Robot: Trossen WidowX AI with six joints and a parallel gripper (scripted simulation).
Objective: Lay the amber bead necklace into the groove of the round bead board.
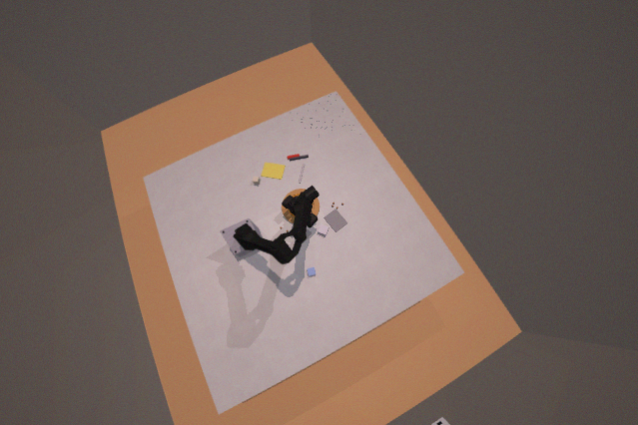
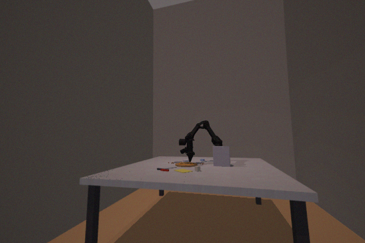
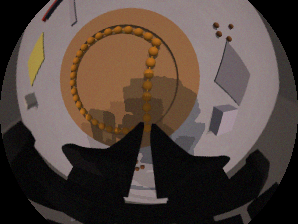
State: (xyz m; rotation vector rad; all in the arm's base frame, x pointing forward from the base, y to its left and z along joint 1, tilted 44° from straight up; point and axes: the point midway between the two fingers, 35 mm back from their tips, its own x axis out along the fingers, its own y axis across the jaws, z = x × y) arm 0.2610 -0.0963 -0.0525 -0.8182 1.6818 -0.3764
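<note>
Right now my gripper tip is 3 cm short of the round bead board, 6 cm to the right of it and 1 cm above it. Also, from my gripper tip: blue cube 9 cm behind, 27 cm to the right, 1 cm below; thin grey bar 13 cm ahead, 23 cm to the left, 2 cm below; grey square plate 14 cm ahead, 10 cm to the right, 2 cm below.
</note>
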